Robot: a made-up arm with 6 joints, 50 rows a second.
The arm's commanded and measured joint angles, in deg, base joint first. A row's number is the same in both.
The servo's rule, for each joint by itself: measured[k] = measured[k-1] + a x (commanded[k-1-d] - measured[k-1]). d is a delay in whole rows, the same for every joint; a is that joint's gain. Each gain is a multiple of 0.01, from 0.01 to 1. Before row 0 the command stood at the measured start. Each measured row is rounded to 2 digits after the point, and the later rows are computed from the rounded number. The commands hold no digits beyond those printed.
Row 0, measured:
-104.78 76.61 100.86 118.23 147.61 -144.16
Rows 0 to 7, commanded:
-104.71 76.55 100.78 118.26 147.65 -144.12
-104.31 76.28 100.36 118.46 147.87 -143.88
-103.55 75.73 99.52 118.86 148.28 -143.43
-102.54 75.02 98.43 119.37 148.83 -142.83
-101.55 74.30 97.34 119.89 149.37 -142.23
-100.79 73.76 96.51 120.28 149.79 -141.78
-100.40 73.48 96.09 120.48 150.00 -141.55
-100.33 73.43 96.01 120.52 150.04 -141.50
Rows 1 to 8, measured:
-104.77 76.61 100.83 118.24 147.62 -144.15
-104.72 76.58 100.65 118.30 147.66 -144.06
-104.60 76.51 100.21 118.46 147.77 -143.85
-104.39 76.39 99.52 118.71 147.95 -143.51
-104.11 76.22 98.67 119.04 148.19 -143.09
-103.78 76.02 97.83 119.39 148.46 -142.66
-103.44 75.82 97.15 119.70 148.72 -142.29
-103.13 75.63 96.71 119.93 148.94 -142.03
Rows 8 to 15, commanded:
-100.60 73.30 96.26 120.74 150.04 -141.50
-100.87 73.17 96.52 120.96 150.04 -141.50
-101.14 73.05 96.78 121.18 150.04 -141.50
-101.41 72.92 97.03 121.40 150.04 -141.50
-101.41 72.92 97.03 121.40 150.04 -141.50
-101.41 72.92 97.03 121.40 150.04 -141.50
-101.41 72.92 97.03 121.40 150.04 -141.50
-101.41 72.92 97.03 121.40 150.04 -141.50
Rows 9 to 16, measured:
-102.88 75.44 96.53 120.16 149.13 -141.86
-102.68 75.26 96.53 120.38 149.28 -141.74
-102.53 75.08 96.63 120.60 149.41 -141.66
-102.42 74.91 96.79 120.82 149.52 -141.61
-102.32 74.75 96.88 120.98 149.61 -141.57
-102.23 74.60 96.94 121.10 149.68 -141.55
-102.15 74.47 96.98 121.18 149.74 -141.53
-102.08 74.35 97.00 121.24 149.79 -141.52

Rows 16 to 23, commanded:
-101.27 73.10 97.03 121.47 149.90 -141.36
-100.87 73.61 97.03 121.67 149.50 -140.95
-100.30 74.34 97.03 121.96 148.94 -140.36
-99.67 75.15 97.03 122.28 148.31 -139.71
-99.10 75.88 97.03 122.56 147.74 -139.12
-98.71 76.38 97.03 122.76 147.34 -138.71
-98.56 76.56 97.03 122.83 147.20 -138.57
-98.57 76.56 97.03 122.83 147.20 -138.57
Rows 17 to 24, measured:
-102.00 74.25 97.01 121.30 149.81 -141.47
-101.89 74.20 97.02 121.40 149.76 -141.30
-101.73 74.21 97.02 121.56 149.62 -140.99
-101.52 74.29 97.02 121.76 149.40 -140.57
-101.28 74.42 97.02 121.98 149.12 -140.09
-101.02 74.58 97.02 122.20 148.82 -139.63
-100.77 74.74 97.02 122.38 148.54 -139.28
-100.55 74.89 97.02 122.51 148.31 -139.05

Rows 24 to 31, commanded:
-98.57 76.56 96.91 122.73 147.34 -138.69
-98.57 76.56 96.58 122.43 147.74 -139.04
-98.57 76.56 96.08 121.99 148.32 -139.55
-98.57 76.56 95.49 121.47 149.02 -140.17
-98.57 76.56 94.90 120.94 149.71 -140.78
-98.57 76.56 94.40 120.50 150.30 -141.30
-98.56 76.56 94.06 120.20 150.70 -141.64
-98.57 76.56 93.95 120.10 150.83 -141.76
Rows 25 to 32, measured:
-100.35 75.02 96.98 122.57 148.15 -138.93
-100.17 75.14 96.82 122.53 148.08 -138.97
-100.01 75.25 96.53 122.38 148.12 -139.16
-99.87 75.35 96.12 122.13 148.27 -139.49
-99.74 75.45 95.64 121.80 148.51 -139.92
-99.62 75.54 95.16 121.44 148.81 -140.38
-99.51 75.62 94.73 121.09 149.13 -140.80
-99.42 75.70 94.43 120.81 149.42 -141.12

